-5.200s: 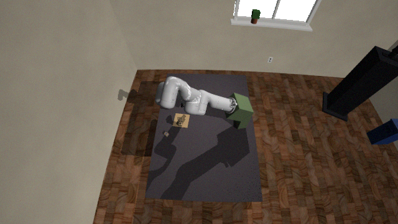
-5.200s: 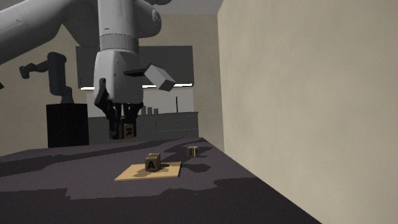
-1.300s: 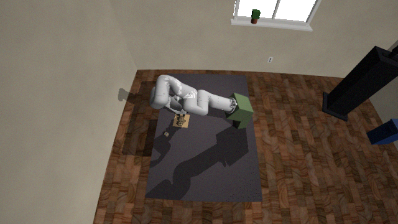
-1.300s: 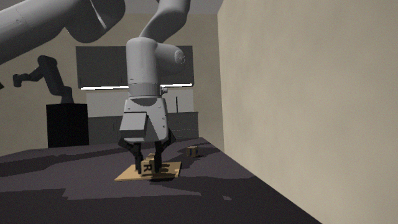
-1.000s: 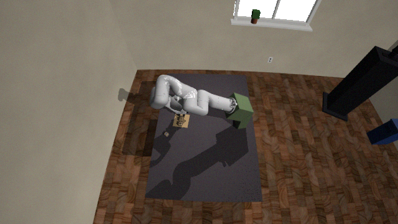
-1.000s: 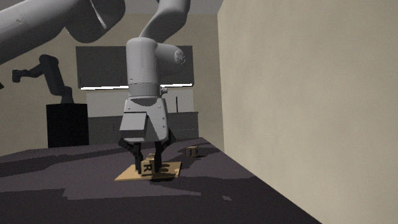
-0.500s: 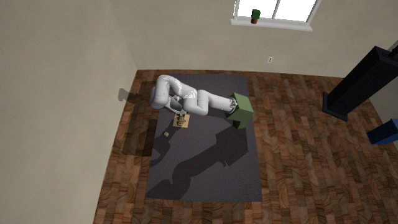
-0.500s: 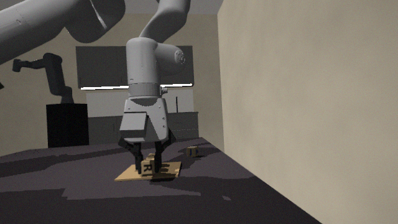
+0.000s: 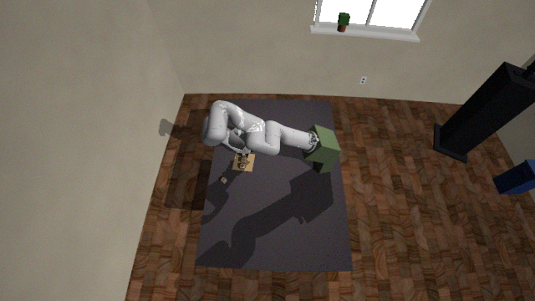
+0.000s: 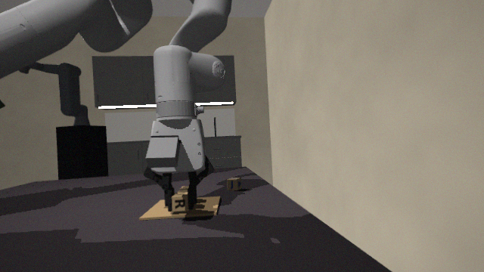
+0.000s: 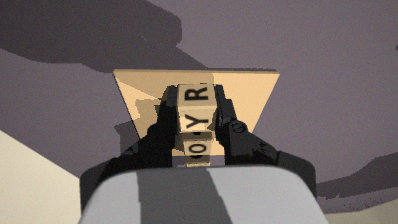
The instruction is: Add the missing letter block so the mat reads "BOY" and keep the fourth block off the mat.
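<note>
Right now my hand is 2 cm past the tan mat, 4 cm to the right of it and 3 cm above it.
</note>
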